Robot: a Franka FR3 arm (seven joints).
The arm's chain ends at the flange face. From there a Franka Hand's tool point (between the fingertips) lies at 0.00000 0.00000 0.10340 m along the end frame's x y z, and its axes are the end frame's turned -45 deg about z.
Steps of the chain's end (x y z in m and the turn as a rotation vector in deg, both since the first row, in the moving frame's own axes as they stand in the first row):
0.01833, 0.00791, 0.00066, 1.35, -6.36, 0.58
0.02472, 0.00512, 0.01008, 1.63, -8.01, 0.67
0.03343, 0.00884, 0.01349, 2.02, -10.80, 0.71
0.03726, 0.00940, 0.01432, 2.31, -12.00, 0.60
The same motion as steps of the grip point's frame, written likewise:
0.00104, 0.00870, -0.00001, 5.45, -3.54, 0.58
0.00582, 0.00879, 0.00903, 6.82, -4.51, 0.67
0.00635, 0.01356, 0.01159, 9.07, -6.21, 0.71
0.00752, 0.01481, 0.01198, 10.12, -6.85, 0.60

